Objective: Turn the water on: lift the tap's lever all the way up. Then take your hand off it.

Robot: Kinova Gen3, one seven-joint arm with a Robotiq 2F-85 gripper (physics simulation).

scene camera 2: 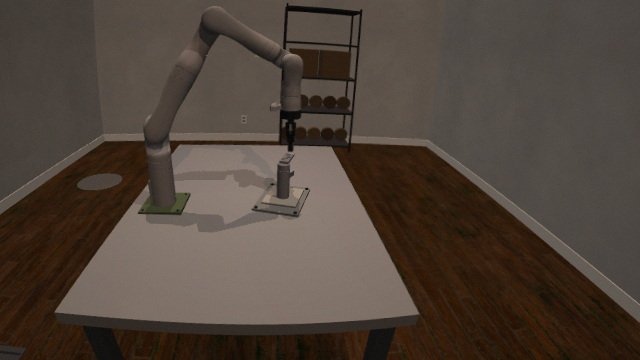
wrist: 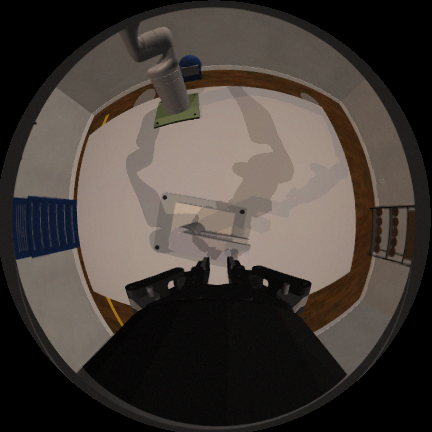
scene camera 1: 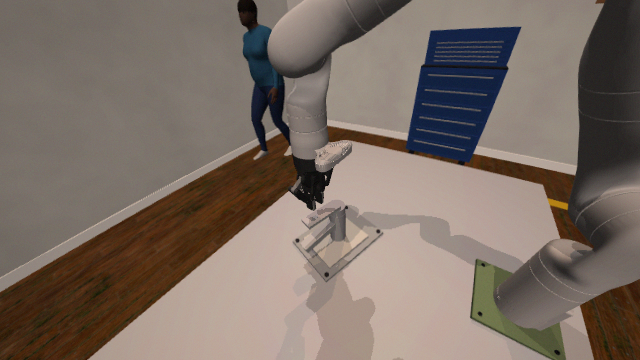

Scene:
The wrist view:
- gripper: 217, 263
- pale square base plate: 167, 201
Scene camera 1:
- gripper: 315, 205
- pale square base plate: 373, 232

